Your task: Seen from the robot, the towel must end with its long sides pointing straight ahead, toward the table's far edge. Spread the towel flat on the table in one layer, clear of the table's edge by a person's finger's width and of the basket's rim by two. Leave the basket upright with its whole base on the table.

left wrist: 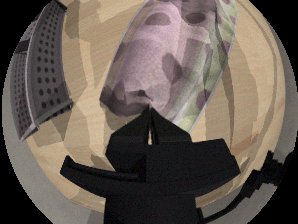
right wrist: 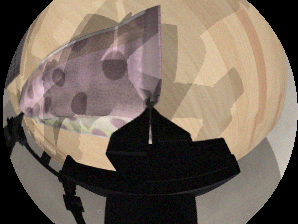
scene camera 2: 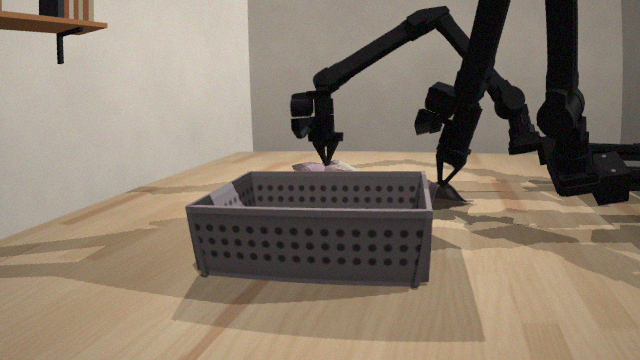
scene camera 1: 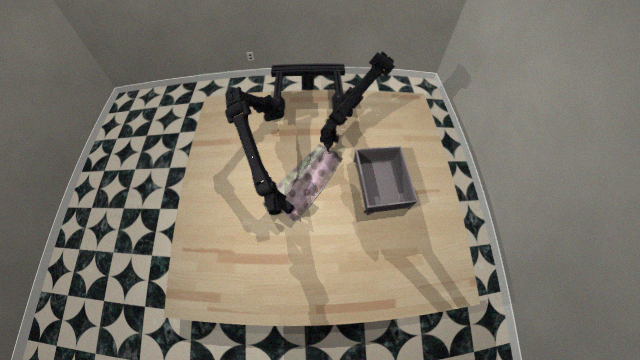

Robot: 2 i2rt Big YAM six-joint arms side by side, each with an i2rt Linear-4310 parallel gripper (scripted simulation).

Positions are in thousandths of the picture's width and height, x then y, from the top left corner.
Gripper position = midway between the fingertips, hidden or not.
I see my left gripper (scene camera 2: 688, 518), my right gripper (scene camera 2: 510, 460) and a grey basket (scene camera 2: 504, 632).
The grey basket is seen too in scene camera 1 (scene camera 1: 605, 499). My left gripper shows as well in the left wrist view (left wrist: 505, 498). My right gripper shows as well in the right wrist view (right wrist: 505, 498).
